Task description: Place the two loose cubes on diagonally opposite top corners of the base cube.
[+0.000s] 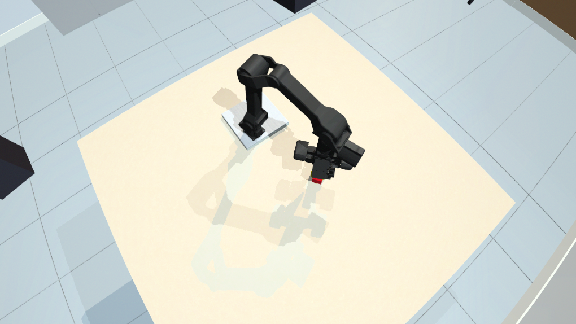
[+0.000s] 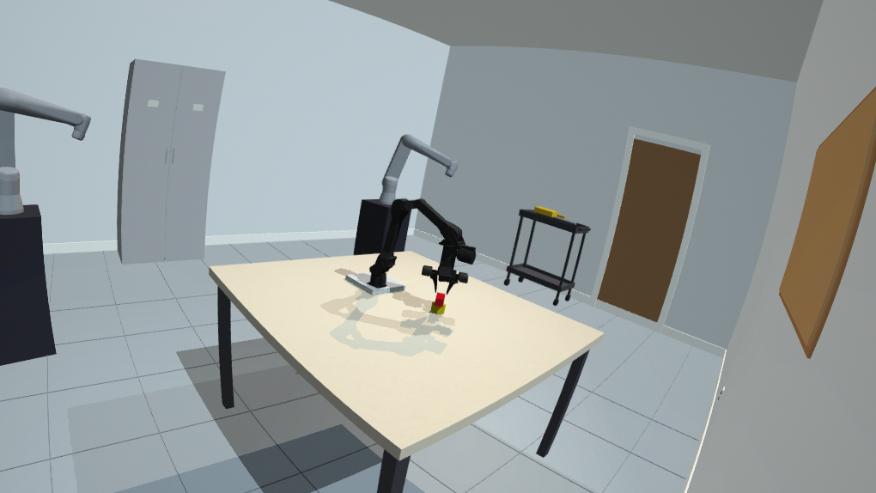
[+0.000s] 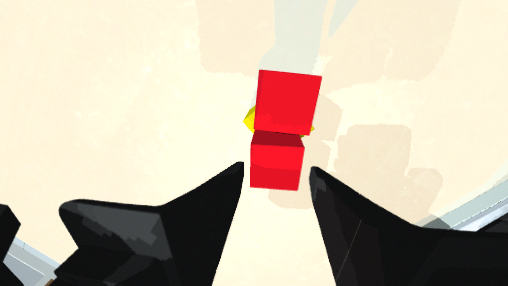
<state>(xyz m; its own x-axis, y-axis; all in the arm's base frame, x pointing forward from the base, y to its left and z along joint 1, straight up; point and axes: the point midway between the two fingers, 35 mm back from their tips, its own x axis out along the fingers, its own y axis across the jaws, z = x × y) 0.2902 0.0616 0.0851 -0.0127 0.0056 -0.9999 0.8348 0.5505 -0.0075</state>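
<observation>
Now: the yellow base cube 1 cm ahead of my gripper tip, 2 cm to the right of it and 6 cm below it.
</observation>
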